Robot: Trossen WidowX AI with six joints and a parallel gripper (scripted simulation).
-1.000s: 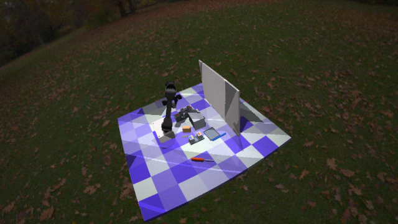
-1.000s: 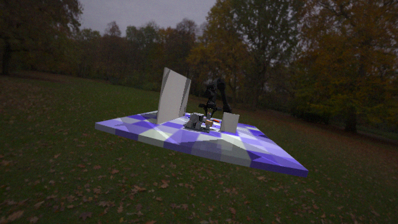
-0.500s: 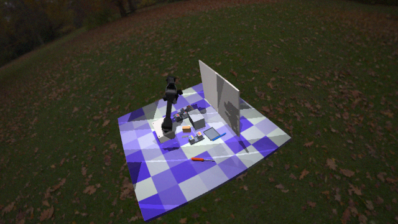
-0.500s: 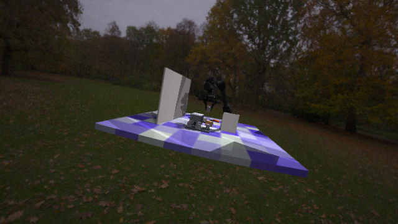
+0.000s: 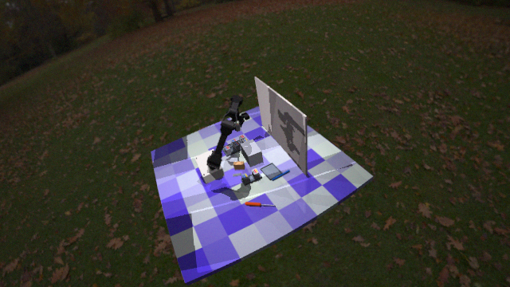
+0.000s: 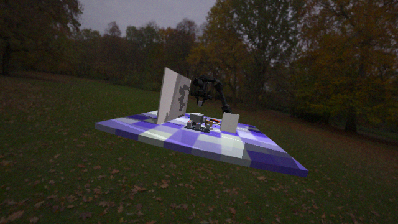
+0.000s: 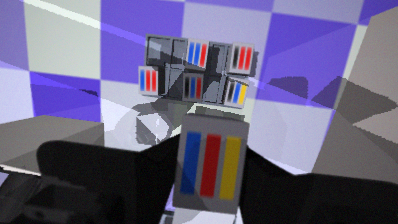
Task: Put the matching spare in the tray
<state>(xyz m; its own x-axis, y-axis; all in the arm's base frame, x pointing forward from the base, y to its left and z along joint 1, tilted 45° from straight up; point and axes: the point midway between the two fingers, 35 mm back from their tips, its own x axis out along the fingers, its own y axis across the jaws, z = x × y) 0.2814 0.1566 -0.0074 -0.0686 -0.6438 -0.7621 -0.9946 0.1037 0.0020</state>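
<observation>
My gripper tip is now 40 mm short of the dark tray, 330 mm to the left of it and 190 mm above it. Round my gripper tip: brown block (110 mm behind, 160 mm to the right, 170 mm below); grey spare (30 mm above); grey boxy unit (20 mm ahead, 120 mm to the right, 140 mm below).
</observation>
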